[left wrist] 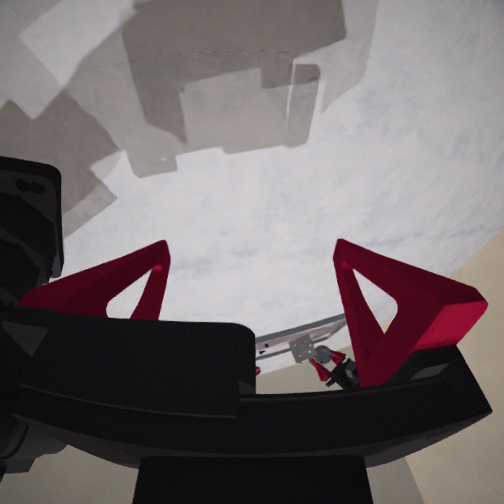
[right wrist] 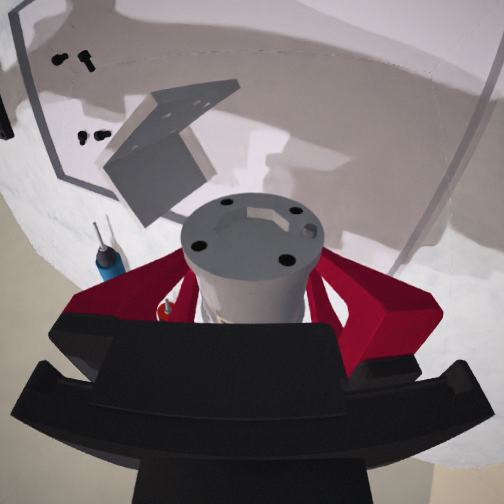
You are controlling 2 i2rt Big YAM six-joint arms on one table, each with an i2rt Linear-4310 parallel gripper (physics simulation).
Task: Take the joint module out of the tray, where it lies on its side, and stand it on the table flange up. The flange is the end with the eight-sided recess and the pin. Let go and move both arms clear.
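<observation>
In the right wrist view the joint module (right wrist: 252, 250) is a grey cylinder whose flange end faces the camera, showing the eight-sided recess (right wrist: 260, 220) and the pin spot (right wrist: 310, 230). My right gripper (right wrist: 252, 292) is shut on the module, with a red finger pressed against each side of its body. It sits over the near edge of the tray (right wrist: 30, 100), a flat pad with a grey border. My left gripper (left wrist: 250, 280) is open and empty above the white table surface. It is far from the module, which shows small in the left wrist view (left wrist: 322, 356).
In the tray lie a grey angle bracket (right wrist: 165, 150) just behind the module and several black screws (right wrist: 72, 60). A blue-handled screwdriver (right wrist: 107, 260) and a small red part (right wrist: 165, 310) lie left of the right gripper. The table's edge shows beige at the lower left.
</observation>
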